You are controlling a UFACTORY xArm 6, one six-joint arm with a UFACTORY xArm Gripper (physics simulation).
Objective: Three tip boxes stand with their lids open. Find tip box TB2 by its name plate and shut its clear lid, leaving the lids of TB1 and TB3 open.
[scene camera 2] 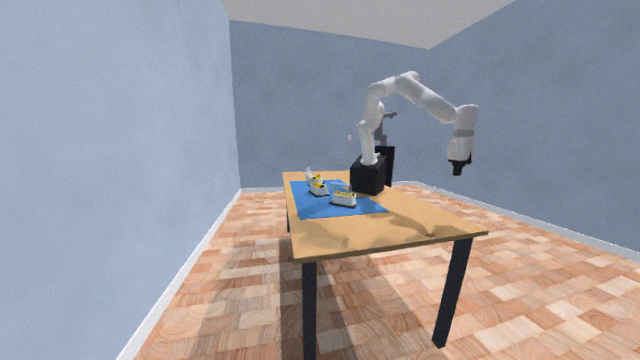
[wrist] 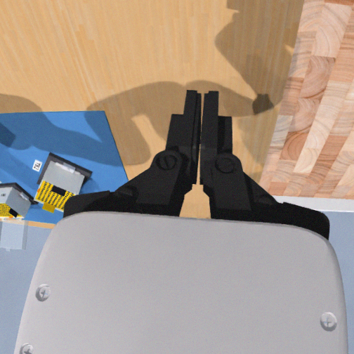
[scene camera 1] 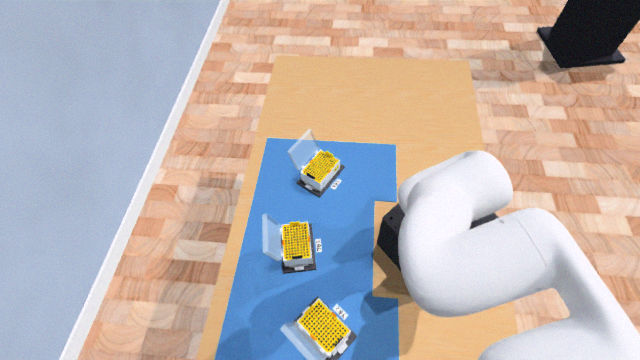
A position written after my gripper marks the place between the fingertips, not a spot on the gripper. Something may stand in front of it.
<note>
I see my gripper (scene camera 2: 456, 175).
My gripper shows as well in the wrist view (wrist: 202, 111).
</note>
